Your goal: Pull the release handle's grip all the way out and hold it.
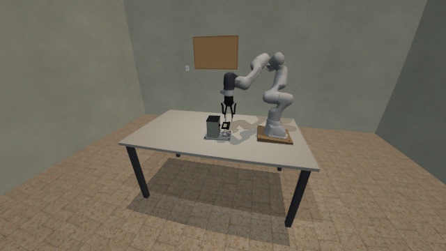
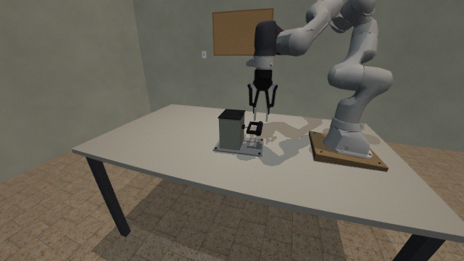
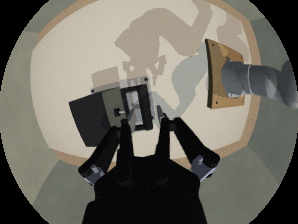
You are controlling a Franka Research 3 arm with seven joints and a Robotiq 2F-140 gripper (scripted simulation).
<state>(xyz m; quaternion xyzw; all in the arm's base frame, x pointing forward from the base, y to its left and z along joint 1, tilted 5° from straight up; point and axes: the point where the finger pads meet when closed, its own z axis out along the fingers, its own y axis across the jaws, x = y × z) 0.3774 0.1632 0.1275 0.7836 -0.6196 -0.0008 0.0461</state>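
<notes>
Now: hand 9 cm short of the base plate, 2 cm to the right of it and 17 cm above it.
</notes>
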